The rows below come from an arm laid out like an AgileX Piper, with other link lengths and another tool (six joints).
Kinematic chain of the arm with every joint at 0, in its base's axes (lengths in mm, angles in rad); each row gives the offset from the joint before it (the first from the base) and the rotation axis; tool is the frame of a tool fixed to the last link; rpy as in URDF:
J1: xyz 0 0 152.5 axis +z
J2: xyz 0 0 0 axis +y
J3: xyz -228.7 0 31.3 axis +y
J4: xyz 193.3 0 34.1 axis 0.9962 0 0.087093
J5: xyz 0 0 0 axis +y
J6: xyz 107 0 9.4 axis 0.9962 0 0.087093
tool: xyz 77.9 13 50 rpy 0.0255 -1.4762 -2.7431
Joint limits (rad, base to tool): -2.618..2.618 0..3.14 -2.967..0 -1.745..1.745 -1.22..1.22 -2.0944..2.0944
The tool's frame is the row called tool.
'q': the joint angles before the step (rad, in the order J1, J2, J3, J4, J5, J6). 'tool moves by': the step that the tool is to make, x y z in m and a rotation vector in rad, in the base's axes. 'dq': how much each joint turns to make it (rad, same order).
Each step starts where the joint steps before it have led.
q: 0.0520, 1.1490, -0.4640, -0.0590, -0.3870, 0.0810
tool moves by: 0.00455, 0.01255, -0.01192, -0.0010, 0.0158, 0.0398
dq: 0.0409, 0.0610, 0.0130, 0.0097, -0.0581, -0.0098
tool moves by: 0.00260, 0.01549, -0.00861, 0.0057, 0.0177, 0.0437
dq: 0.0572, 0.0460, 0.0010, 0.0276, -0.0299, -0.0145
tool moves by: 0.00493, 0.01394, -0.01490, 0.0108, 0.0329, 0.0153
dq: 0.0798, 0.0740, 0.0010, 0.1185, -0.0460, -0.0705
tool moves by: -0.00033, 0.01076, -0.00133, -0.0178, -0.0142, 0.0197
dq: 0.0541, 0.0240, 0.0010, 0.0672, -0.0390, -0.0662
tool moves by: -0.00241, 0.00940, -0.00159, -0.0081, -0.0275, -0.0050
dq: 0.0840, 0.0310, 0.0170, 0.1331, -0.0859, -0.0940
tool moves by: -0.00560, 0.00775, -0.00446, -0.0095, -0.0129, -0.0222
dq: 0.1070, 0.0250, 0.0240, 0.1697, -0.0872, -0.1009
